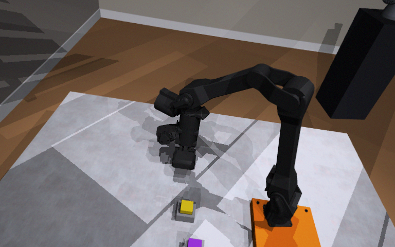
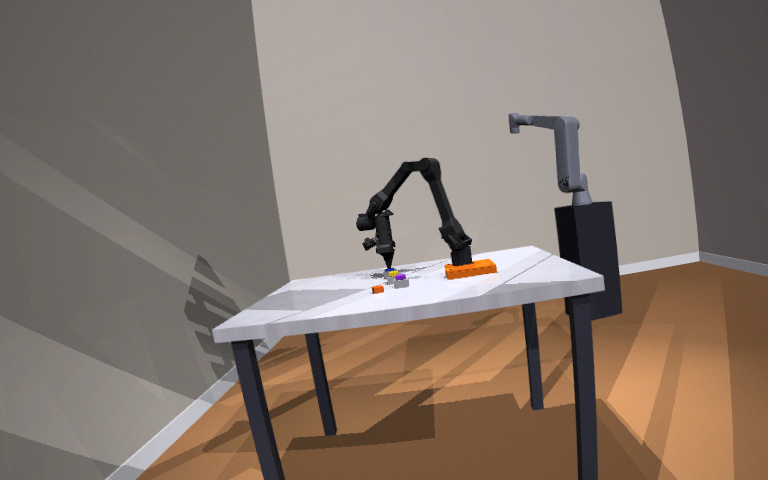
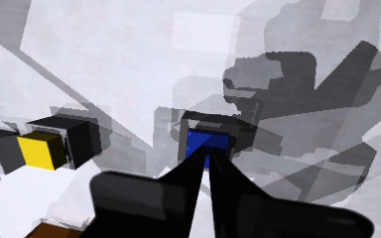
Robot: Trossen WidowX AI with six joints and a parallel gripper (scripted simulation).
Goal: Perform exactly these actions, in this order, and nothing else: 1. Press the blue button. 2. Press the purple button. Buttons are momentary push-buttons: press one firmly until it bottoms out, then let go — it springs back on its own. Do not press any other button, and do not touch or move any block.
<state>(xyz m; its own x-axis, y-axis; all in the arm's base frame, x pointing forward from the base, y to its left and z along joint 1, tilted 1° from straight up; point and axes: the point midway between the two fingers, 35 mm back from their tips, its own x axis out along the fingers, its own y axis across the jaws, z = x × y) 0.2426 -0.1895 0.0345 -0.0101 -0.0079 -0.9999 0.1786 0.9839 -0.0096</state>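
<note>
My gripper tip is now 1 cm above the blue button. Also, from my gripper tip: yellow button (16 cm to the left); purple button (27 cm to the left, 1 cm behind); small orange block (30 cm to the left, 8 cm ahead, 2 cm below).
</note>
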